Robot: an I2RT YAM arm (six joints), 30 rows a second.
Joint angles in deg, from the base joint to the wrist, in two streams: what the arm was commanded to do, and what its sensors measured. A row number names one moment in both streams.
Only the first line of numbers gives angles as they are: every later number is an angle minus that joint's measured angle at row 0.
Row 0, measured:
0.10 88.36 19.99 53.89 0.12 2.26
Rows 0 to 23, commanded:
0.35 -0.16 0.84 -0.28 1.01 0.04
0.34 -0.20 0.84 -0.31 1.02 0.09
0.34 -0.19 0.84 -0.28 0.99 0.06
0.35 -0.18 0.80 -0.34 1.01 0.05
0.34 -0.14 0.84 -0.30 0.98 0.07
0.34 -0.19 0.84 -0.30 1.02 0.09
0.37 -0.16 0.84 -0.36 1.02 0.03
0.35 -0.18 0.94 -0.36 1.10 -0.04
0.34 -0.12 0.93 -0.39 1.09 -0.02
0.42 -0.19 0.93 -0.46 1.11 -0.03
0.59 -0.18 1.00 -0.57 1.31 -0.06
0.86 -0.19 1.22 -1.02 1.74 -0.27
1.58 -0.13 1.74 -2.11 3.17 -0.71
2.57 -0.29 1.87 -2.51 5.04 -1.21
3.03 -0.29 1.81 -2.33 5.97 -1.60
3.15 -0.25 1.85 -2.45 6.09 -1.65
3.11 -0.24 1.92 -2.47 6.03 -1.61
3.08 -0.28 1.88 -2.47 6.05 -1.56
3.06 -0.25 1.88 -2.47 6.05 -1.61
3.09 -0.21 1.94 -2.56 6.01 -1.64
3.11 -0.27 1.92 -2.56 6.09 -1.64
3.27 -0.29 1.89 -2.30 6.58 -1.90
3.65 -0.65 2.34 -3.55 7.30 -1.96
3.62 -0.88 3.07 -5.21 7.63 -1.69
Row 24, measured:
3.06 -0.03 1.24 -3.15 5.57 -1.40
